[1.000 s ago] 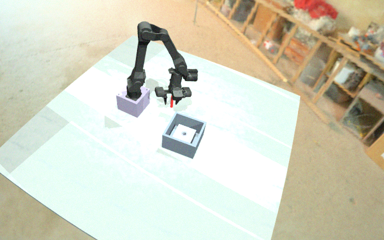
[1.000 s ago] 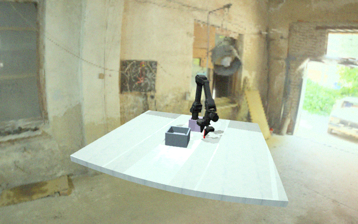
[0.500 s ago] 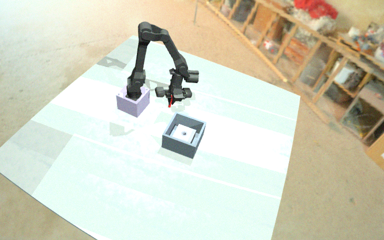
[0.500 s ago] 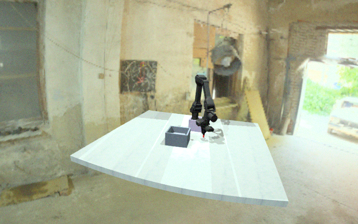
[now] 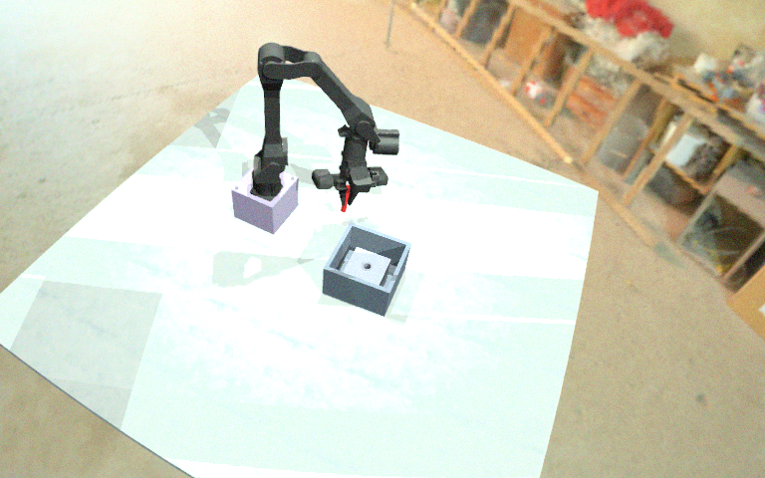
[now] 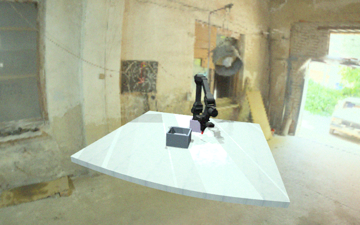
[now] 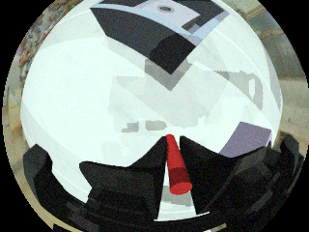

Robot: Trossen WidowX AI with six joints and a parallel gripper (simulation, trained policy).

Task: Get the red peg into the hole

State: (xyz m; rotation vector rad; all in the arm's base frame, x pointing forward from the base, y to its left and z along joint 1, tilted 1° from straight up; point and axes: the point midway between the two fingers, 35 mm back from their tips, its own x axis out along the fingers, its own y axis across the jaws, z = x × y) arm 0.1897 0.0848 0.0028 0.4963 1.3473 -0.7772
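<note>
My gripper tip is now 130 mm short of the grey box, 150 mm to the left of it and 40 mm above it. Round my gripper tip: red peg 10 mm behind, 10 mm to the left, 10 mm above.
</note>
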